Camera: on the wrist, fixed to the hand. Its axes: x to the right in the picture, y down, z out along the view.
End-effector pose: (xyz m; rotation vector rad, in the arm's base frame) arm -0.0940 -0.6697 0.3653 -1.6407 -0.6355 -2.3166
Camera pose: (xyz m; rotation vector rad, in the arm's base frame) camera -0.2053 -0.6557 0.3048 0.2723 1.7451 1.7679
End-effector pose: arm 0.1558 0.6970 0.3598 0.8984 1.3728 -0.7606
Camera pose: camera 0.0414 0.7520 0.3724 0.1057 2.1663 -2.1497
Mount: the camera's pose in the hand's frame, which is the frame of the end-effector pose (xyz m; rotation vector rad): -0.0174 -0.0727 -0.1033 0.4229 0.3321 -1.5091
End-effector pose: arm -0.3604 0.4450 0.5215 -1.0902 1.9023 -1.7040
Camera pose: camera -0.4008 0.5293 0.6082 1.5861 -0.3180 1.9234
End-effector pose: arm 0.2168 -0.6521 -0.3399 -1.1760 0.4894 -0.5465
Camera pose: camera 0.1289 -0.7363 -0.3018 -0.8629 -0.3558 -2.0399
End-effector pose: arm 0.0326 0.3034 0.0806 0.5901 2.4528 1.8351
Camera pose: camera 0.0033 0.1857 0.0413 -1.3204 2.1432 0.7642
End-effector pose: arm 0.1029 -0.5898 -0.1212 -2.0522 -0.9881 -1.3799
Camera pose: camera -0.0180 -0.6235 -0.0985 -0.4882 -2.5358 -1.7179
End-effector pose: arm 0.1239 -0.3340 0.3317 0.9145 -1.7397 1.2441
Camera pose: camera 0.2153 -0.2516 0.3653 1.6357 -0.1860 0.5866
